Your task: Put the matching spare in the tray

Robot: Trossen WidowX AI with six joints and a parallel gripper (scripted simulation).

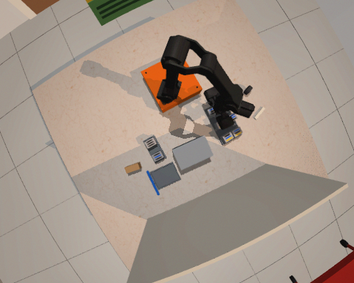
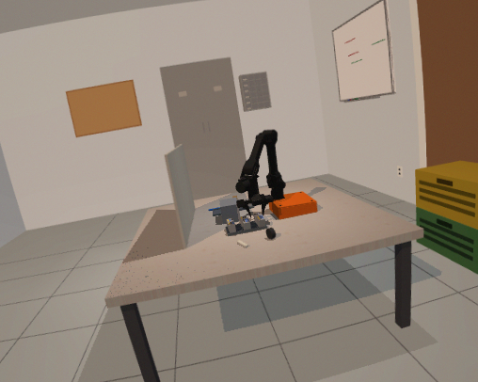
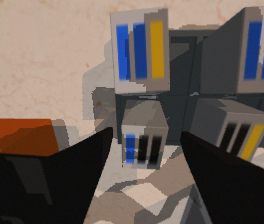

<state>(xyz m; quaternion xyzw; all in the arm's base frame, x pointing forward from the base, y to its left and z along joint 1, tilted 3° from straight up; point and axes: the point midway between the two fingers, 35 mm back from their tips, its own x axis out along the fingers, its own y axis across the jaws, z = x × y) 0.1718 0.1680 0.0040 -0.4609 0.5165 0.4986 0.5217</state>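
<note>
Now: the grey spare 10 mm to the right of my gripper tip. Round my gripper tip: dark grey tray 150 mm ahead, 370 mm to the right, 40 mm below; light grey box 110 mm ahead, 190 mm to the right, 10 mm above; grey panel 350 mm ahead, 220 mm to the right, 180 mm above.
</note>
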